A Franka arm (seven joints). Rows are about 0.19 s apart.
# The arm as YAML. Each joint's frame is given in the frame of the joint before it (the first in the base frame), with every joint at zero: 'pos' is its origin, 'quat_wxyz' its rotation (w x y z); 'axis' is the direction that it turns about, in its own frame. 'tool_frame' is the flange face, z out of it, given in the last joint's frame.
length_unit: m
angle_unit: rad
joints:
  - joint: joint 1
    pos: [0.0, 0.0, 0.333]
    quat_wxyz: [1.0, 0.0, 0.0, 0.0]
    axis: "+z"
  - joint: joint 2
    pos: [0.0, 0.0, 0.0]
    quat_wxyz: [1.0, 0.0, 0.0, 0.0]
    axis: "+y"
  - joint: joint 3
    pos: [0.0, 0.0, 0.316]
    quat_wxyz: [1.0, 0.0, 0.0, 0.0]
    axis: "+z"
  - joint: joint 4
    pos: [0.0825, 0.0, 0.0]
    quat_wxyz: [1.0, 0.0, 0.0, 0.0]
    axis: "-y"
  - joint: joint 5
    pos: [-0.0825, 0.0, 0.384]
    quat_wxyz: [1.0, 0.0, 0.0, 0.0]
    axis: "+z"
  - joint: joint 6
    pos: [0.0, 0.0, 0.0]
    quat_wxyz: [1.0, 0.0, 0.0, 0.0]
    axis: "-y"
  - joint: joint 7
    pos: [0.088, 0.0, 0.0]
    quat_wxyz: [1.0, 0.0, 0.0, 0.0]
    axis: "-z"
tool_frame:
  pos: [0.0, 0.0, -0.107]
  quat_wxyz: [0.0, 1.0, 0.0, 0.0]
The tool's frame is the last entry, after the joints.
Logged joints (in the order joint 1, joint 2, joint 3, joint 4, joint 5, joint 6, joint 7), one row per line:
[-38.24 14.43 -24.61 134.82 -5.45 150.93 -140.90]
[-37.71 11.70 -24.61 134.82 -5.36 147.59 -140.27]
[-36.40 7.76 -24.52 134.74 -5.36 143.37 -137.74]
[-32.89 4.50 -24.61 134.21 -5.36 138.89 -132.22]
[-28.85 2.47 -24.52 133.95 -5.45 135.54 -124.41]
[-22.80 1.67 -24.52 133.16 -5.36 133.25 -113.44]
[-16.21 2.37 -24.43 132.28 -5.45 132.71 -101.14]
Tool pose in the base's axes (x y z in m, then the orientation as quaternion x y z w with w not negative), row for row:
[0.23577 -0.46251 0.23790 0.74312 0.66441 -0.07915 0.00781]
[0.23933 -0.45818 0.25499 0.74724 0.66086 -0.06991 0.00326]
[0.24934 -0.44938 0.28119 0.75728 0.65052 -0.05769 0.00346]
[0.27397 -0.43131 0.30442 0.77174 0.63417 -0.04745 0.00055]
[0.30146 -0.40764 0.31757 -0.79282 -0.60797 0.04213 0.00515]
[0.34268 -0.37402 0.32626 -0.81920 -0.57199 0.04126 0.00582]
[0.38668 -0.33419 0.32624 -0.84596 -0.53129 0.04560 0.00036]
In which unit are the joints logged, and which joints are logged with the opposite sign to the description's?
The joints are logged in degrees. Opposite sign: joint 4.
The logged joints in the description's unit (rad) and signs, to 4 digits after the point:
[-0.6674 0.2519 -0.4295 -2.3531 -0.0951 2.6342 -2.4592]
[-0.6582 0.2042 -0.4295 -2.3531 -0.0935 2.5759 -2.4482]
[-0.6353 0.1354 -0.4280 -2.3517 -0.0935 2.5023 -2.4040]
[-0.5740 0.0785 -0.4295 -2.3424 -0.0935 2.4241 -2.3077]
[-0.5035 0.0431 -0.4280 -2.3379 -0.0951 2.3656 -2.1714]
[-0.3979 0.0291 -0.4280 -2.3241 -0.0935 2.3257 -1.9799]
[-0.2829 0.0414 -0.4264 -2.3087 -0.0951 2.3162 -1.7652]

